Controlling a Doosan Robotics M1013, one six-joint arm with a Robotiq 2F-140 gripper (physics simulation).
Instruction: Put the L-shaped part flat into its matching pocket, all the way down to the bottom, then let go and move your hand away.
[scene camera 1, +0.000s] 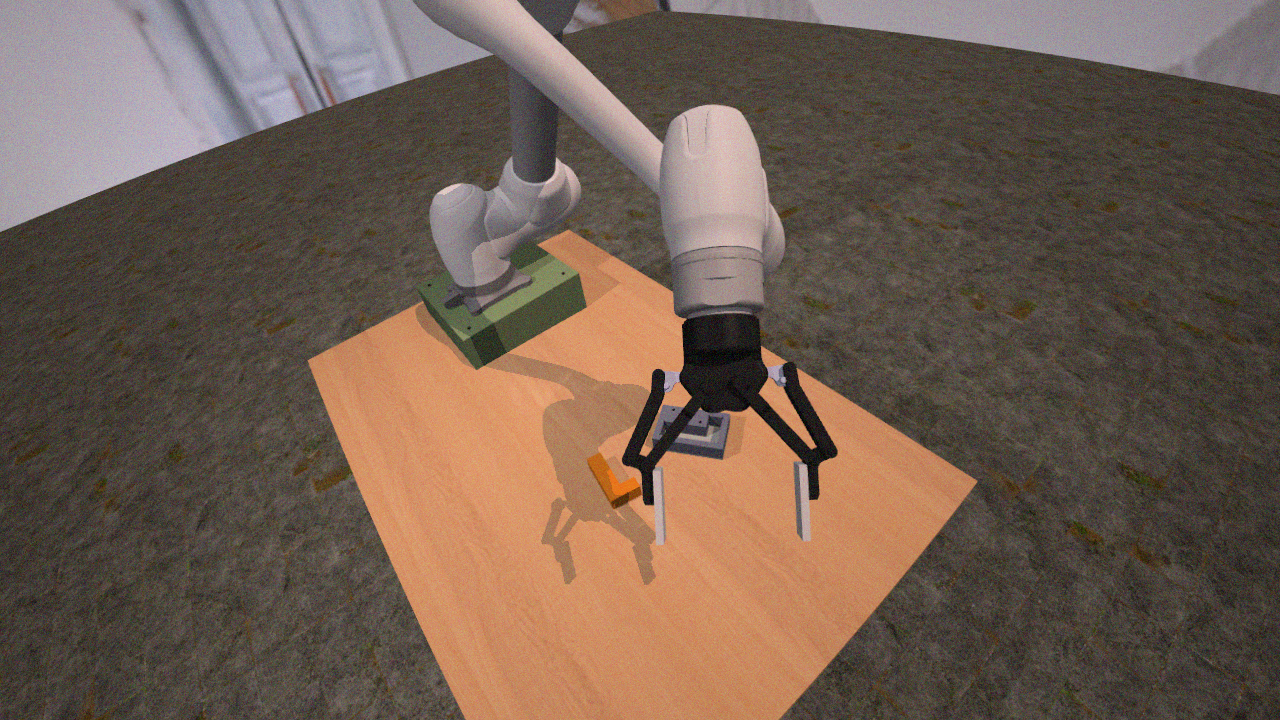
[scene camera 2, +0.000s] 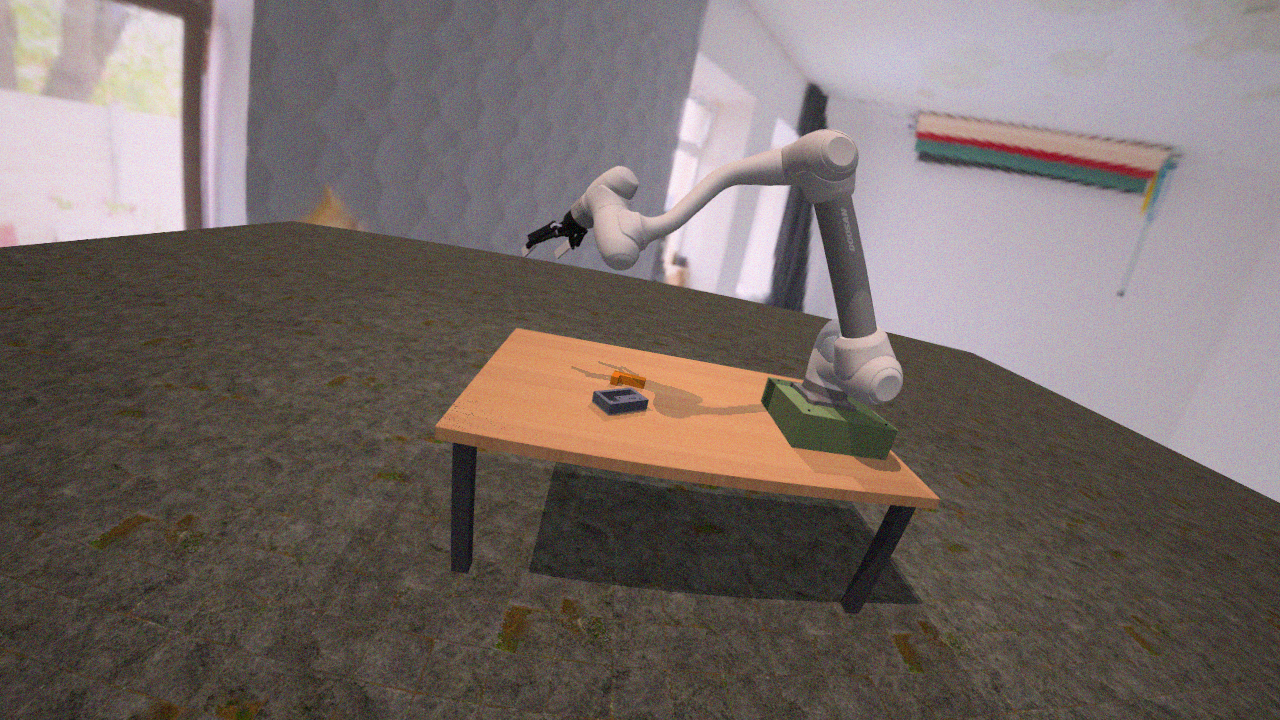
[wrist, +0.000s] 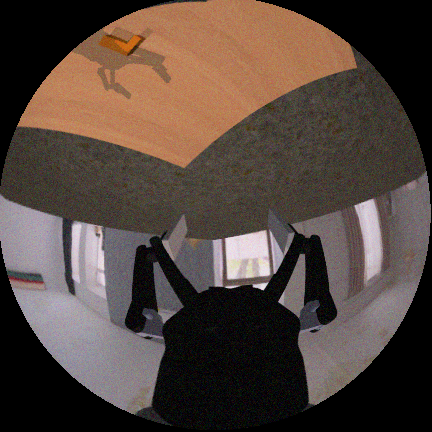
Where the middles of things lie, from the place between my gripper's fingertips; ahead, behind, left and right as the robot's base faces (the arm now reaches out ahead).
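Labels:
With the orange L-shaped part (scene camera 1: 617, 494), my hand is 36 cm above it, 36 cm past it and 5 cm to the right of it. The grey pocket block (scene camera 1: 705, 435) is far below my hand, far behind it and a good way to the left of it.

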